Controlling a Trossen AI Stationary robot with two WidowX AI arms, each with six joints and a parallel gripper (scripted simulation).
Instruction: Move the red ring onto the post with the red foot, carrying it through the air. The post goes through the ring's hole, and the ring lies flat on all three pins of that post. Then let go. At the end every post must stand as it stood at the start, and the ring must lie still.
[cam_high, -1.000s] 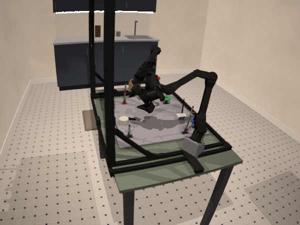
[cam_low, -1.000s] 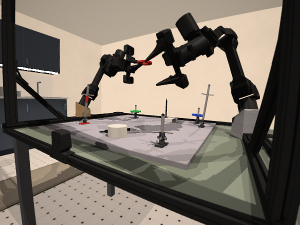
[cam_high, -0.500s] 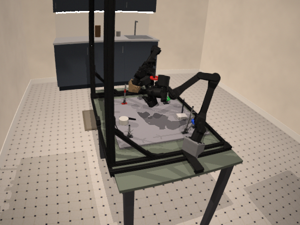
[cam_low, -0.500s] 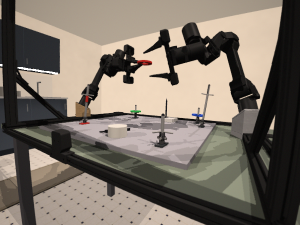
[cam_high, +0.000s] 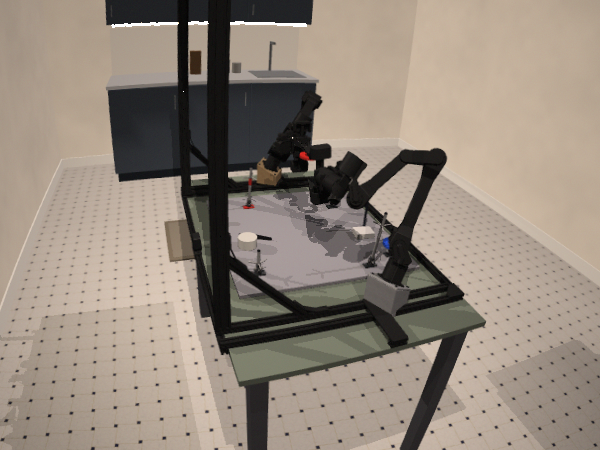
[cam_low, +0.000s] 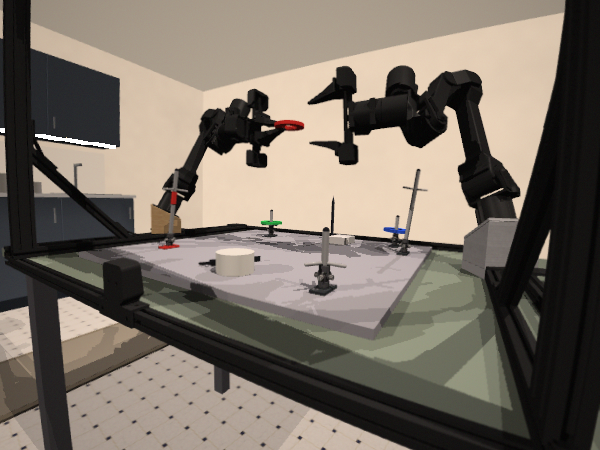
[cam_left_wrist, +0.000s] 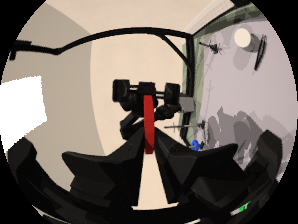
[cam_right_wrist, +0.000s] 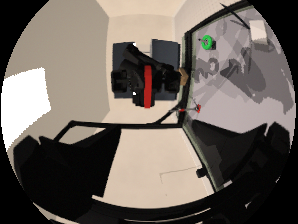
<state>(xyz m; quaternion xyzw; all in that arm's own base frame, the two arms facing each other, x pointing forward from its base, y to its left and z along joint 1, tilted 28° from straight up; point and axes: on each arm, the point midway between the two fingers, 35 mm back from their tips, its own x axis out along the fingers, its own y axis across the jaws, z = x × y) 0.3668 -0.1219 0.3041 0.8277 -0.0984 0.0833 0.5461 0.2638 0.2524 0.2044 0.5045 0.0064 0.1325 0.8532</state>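
Right now the red ring is 40 mm ahead of my right hand, 100 mm to the left of it and 10 mm above it. Also, from my right hand: small white block 240 mm ahead, 20 mm to the left, 280 mm below; then tall grey post 160 mm ahead, 180 mm to the right, 180 mm below; then short grey post 210 mm behind, 90 mm to the right, 240 mm below.
Now: the red ring 10 mm behind my left hand and 50 mm to the right of it. The rest, counted from my left hand: small white block (200 mm ahead, 130 mm to the right, 290 mm below); then tall grey post (120 mm ahead, 320 mm to the right, 190 mm below); then green ring (200 mm ahead, 120 mm to the left, 250 mm below).
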